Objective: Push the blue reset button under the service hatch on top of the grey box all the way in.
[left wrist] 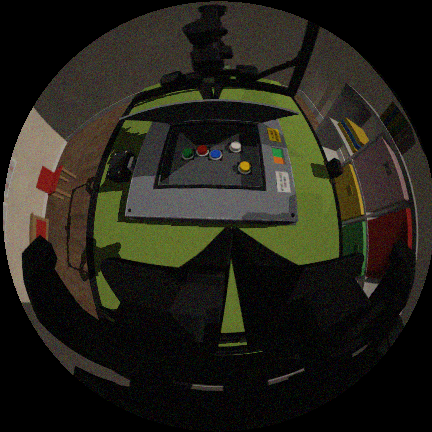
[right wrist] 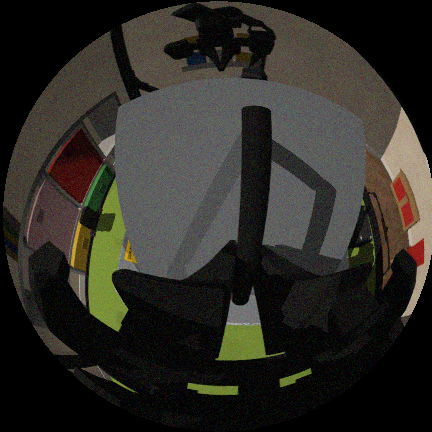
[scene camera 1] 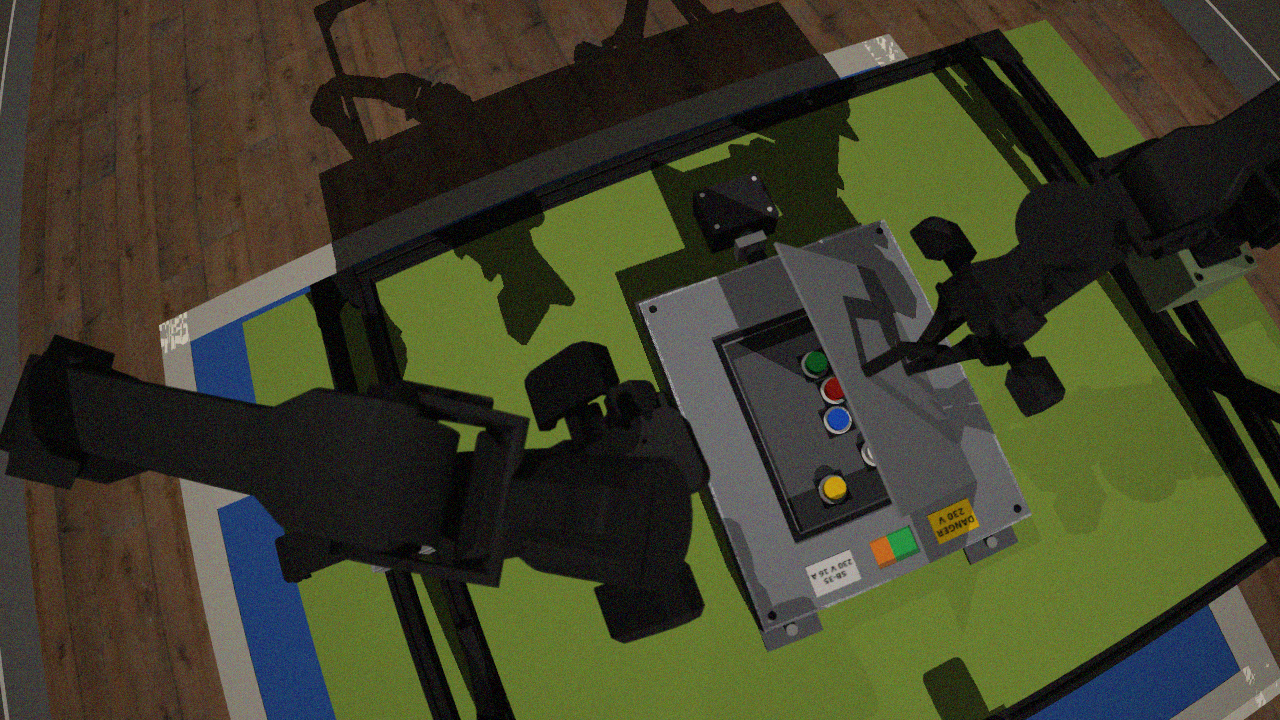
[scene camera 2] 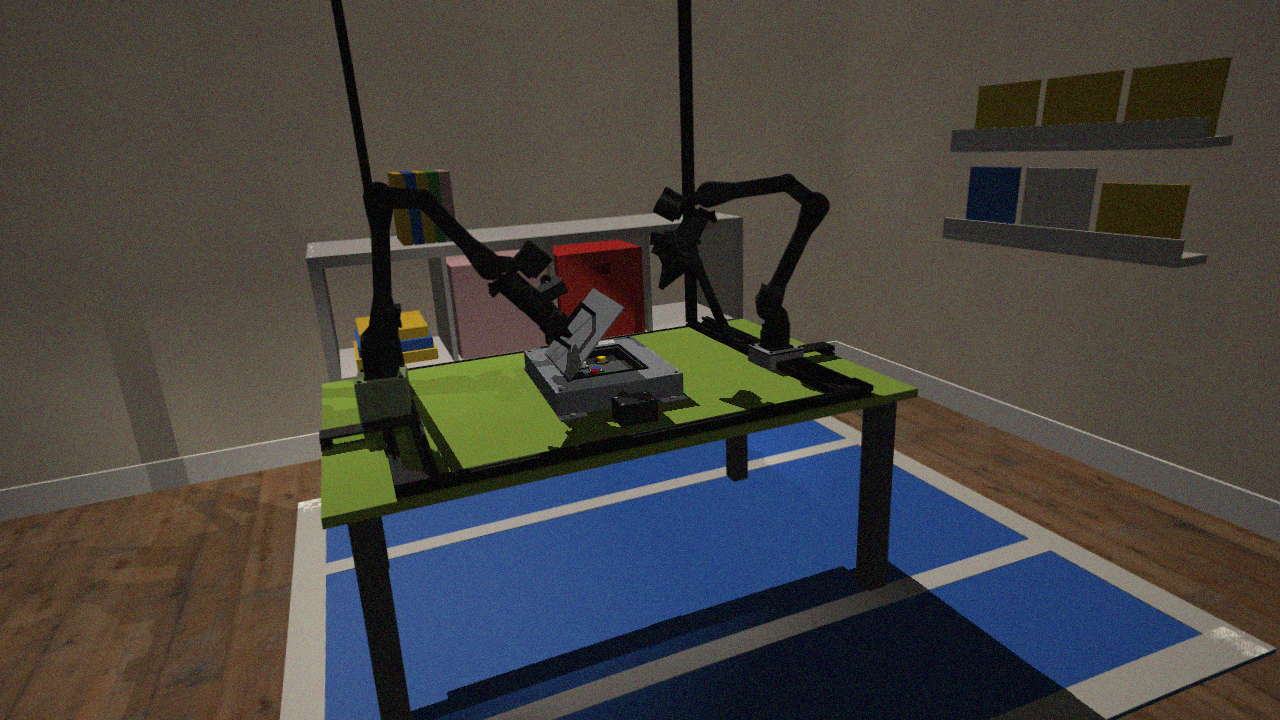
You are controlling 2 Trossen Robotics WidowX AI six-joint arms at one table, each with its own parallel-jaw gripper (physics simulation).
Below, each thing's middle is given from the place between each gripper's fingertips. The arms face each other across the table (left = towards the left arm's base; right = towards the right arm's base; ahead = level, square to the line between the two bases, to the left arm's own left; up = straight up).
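My right hand is 3 cm to the right of the service hatch (scene camera 1: pixel 918 456) and 1 cm above it. Going by its middle, the service hatch is nearer to my right hand than to my left hand.
My left hand is 21 cm to the left of the service hatch, 4 cm short of it and 8 cm above it.
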